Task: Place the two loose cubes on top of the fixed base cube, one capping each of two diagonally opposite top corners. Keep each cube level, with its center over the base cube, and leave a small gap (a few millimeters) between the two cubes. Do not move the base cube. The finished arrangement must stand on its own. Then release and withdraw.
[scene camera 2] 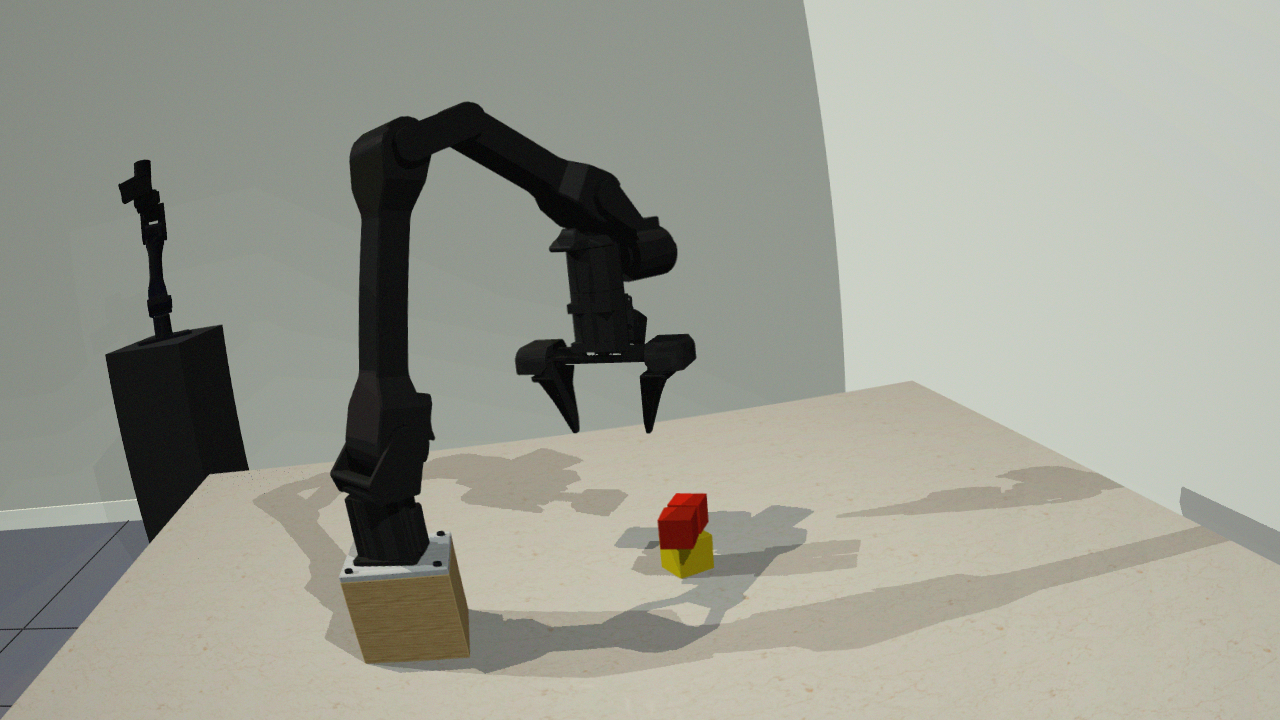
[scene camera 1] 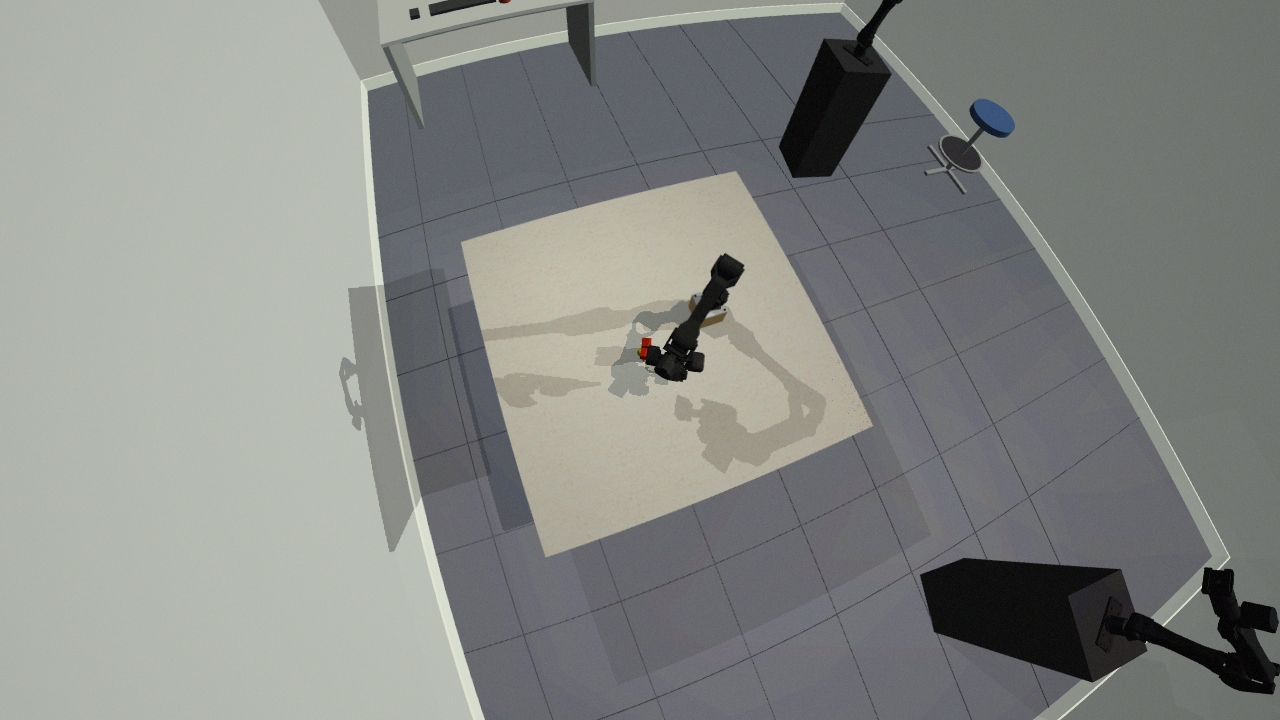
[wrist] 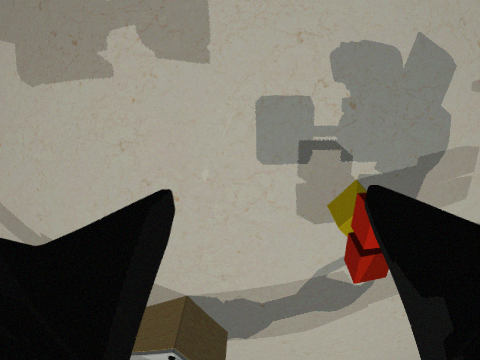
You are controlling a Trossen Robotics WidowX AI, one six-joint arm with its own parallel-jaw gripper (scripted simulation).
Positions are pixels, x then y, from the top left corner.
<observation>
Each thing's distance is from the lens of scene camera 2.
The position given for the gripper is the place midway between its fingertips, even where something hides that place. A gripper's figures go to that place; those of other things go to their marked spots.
gripper [scene camera 2: 612,432]: 98 cm
yellow cube [scene camera 2: 682,563]: 89 cm
red cube [scene camera 2: 677,526]: 86 cm
red cube [scene camera 2: 699,501]: 90 cm
</observation>
